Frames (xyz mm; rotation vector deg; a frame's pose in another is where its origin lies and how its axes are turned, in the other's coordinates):
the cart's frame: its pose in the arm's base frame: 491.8 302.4 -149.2 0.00 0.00 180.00
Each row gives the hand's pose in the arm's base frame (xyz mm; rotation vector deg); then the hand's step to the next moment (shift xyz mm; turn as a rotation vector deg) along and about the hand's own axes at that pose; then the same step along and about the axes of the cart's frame.
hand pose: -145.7 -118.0 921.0 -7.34 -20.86 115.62
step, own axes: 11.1 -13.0 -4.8 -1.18 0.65 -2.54
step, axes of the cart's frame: -7.2 -16.2 0.2 -0.61 0.81 -2.69
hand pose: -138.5 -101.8 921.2 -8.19 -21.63 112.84
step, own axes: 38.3 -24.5 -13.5 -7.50 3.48 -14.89
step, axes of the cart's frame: -8.9 -46.5 -2.0 -4.13 5.15 -15.70
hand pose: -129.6 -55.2 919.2 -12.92 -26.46 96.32
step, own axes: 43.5 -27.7 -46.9 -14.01 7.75 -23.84
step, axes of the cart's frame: -36.6 -53.6 -25.5 -4.98 10.43 -26.29
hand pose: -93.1 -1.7 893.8 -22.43 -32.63 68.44
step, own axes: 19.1 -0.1 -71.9 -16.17 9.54 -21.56
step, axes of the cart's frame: -48.4 -18.8 -53.3 -1.70 11.91 -25.93
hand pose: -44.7 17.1 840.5 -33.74 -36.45 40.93
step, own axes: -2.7 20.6 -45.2 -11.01 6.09 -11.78
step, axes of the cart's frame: -21.7 1.5 -44.7 0.70 7.58 -15.46
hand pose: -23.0 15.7 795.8 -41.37 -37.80 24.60
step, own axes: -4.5 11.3 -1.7 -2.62 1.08 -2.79
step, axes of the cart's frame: 3.6 -4.3 -10.9 0.13 2.05 -3.41
